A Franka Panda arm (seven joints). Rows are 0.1 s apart.
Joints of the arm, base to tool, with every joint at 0 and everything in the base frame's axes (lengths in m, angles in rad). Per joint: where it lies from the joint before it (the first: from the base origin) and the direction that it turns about. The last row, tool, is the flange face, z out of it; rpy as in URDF.
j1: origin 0 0 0.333 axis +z
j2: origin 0 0 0 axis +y
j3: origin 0 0 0.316 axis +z
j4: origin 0.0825 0 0 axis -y
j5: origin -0.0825 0 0.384 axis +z
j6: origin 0 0 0 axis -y
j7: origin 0.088 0 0 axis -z
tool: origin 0 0 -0.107 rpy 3.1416 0 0
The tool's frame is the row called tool.
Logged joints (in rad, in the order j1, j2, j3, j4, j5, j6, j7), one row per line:
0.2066, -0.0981, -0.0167, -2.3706, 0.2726, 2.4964, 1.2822
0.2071, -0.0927, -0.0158, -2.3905, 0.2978, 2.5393, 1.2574
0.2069, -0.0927, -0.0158, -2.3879, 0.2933, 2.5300, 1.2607
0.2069, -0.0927, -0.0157, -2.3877, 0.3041, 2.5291, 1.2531
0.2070, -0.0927, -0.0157, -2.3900, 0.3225, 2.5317, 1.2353
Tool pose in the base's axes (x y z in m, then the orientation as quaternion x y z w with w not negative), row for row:
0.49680, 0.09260, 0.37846, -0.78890, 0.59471, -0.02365, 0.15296
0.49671, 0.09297, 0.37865, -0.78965, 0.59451, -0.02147, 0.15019
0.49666, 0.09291, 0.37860, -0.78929, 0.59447, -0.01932, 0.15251
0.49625, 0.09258, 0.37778, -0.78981, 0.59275, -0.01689, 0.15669
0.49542, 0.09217, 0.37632, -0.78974, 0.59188, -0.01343, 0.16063
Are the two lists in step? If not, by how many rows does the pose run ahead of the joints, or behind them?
The pose runs 1 row ahead of the joints: the pose in row i belongs to the joints in row i + 1.
